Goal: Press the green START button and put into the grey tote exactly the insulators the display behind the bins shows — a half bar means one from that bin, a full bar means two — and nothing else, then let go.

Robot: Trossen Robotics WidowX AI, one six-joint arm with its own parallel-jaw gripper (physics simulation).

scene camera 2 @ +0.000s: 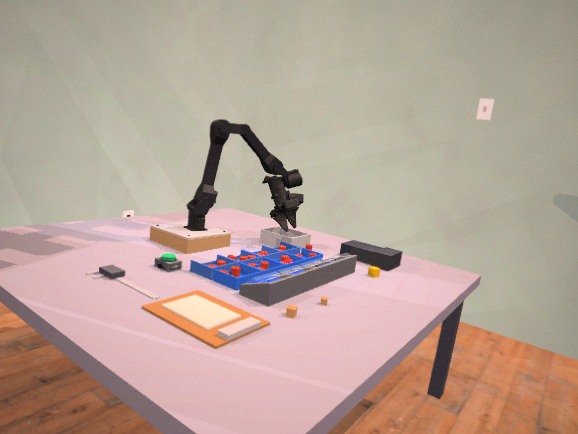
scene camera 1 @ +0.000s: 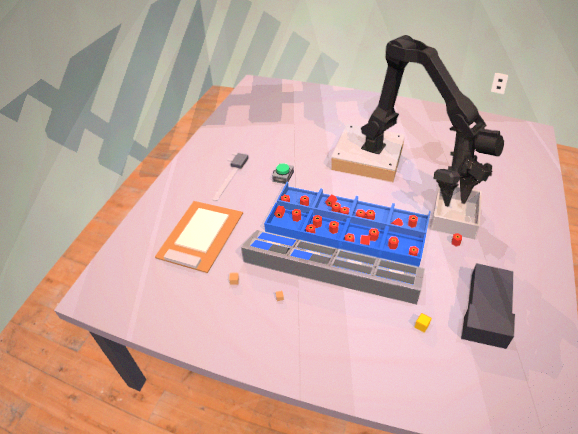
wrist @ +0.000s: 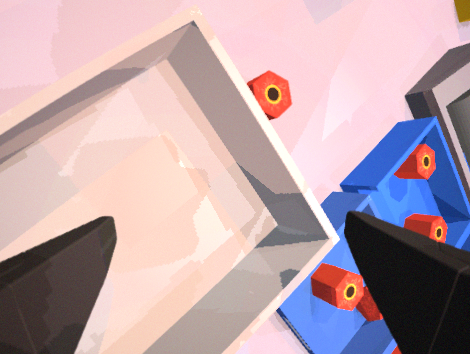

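Observation:
My gripper (scene camera 1: 456, 202) (scene camera 2: 290, 229) (wrist: 232, 225) is open and empty, its fingertips over the grey tote (scene camera 1: 454, 228) (scene camera 2: 270, 239) (wrist: 252, 105). No insulator shows on the visible part of the tote's floor. One red insulator (scene camera 1: 456, 240) (scene camera 2: 309, 247) (wrist: 272, 95) stands on the table just outside the tote's wall. The blue bins (scene camera 1: 345, 241) (scene camera 2: 214, 274) hold several red insulators, in two rows of four compartments. The display (scene camera 1: 330, 274) (scene camera 2: 310, 282) shows, in scene camera 1, a full upper and half lower bar in its leftmost column, and a half lower bar in the second. The green button (scene camera 1: 283, 169) (scene camera 2: 168, 257) stands left of the arm's base.
A dark block (scene camera 1: 490, 305) (scene camera 2: 371, 254) and a yellow cube (scene camera 1: 423, 322) (scene camera 2: 374, 272) lie on the right. Two orange cubes (scene camera 1: 234, 278) (scene camera 1: 279, 296) lie in front of the display. An orange clipboard (scene camera 1: 167, 245) (scene camera 2: 200, 336) and a dark-headed tool (scene camera 1: 239, 160) (scene camera 2: 112, 271) lie left.

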